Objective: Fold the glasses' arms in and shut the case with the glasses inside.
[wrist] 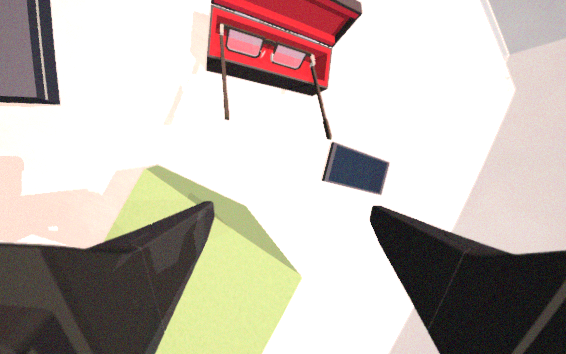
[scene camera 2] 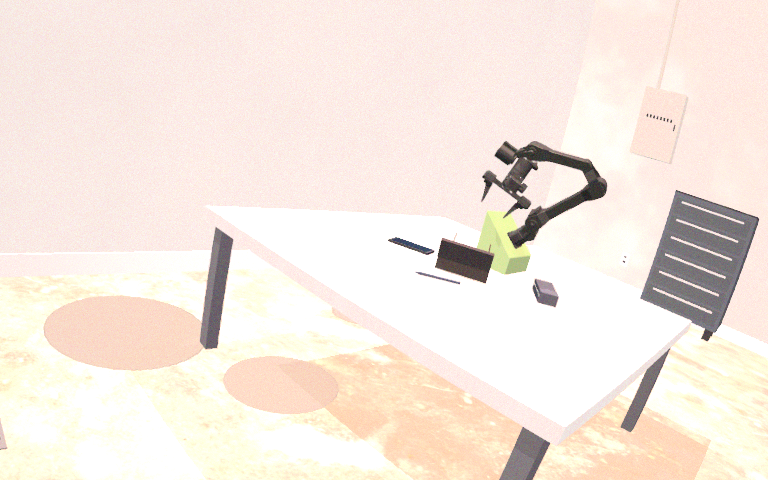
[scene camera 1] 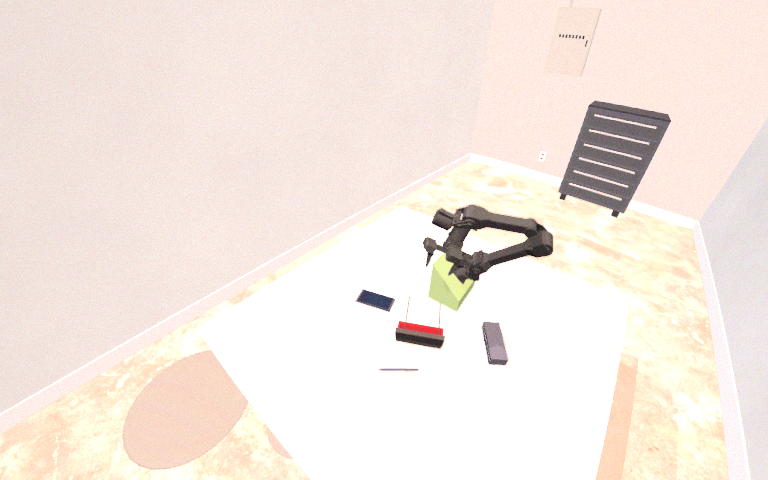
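Where they show: gripper, fingertip midpoint: (wrist: 293, 211) (scene camera 2: 492, 210) (scene camera 1: 437, 270); arm's base, link origin: (scene camera 2: 514, 239) (scene camera 1: 460, 273).
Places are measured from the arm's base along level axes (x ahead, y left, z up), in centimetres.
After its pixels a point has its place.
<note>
The glasses case (scene camera 1: 419, 337) @[x 35.5, y -1.8, z -2.1 cm] (scene camera 2: 464, 260) @[x 34.6, y -2.0, z -5.2 cm] (wrist: 260, 77) @[x 26.9, y -3.4, z -8.4 cm] stands on the table with its lid raised and its red lining showing. The glasses (wrist: 289, 57) @[x 31.9, y -5.9, z -8.5 cm] lie inside, lenses in the base. Their left arm (wrist: 225, 85) and right arm (wrist: 321, 102), as seen in the wrist view, are unfolded and stick out over the case's front edge, roughly parallel. My gripper (scene camera 1: 445, 272) @[x 13.5, y -6.1, z 9.2 cm] (scene camera 2: 493, 208) @[x 13.5, y -6.1, z 9.2 cm] (wrist: 293, 211) @[x 13.5, y -6.1, z 9.2 cm] is open and empty. It hangs above the table near the green block, higher than the case and apart from it, on the side where the glasses' arms stick out.
A green wedge-shaped block (scene camera 1: 441, 288) @[x 9.9, y -4.3, z -2.3 cm] (scene camera 2: 498, 243) @[x 10.1, y -1.8, z -1.3 cm] (wrist: 225, 280) @[x 6.2, y -5.6, z 4.6 cm] stands below my gripper, close to the glasses' arms. A dark phone (scene camera 1: 375, 300) @[x 23.3, y -27.1, z -9.9 cm] (scene camera 2: 410, 245) @[x 24.3, y -26.9, z -9.9 cm] (wrist: 356, 169) @[x 22.7, y -26.4, z -9.9 cm] lies nearby. A pen (scene camera 1: 399, 369) @[x 45.2, y -3.7, z -9.9 cm] (scene camera 2: 437, 277) @[x 45.6, y -4.0, z -10.1 cm] lies behind the lid. A grey box (scene camera 1: 495, 343) @[x 20.6, y 21.7, z -7.2 cm] (scene camera 2: 545, 292) @[x 26.1, y 23.1, z -7.2 cm] lies to one side.
</note>
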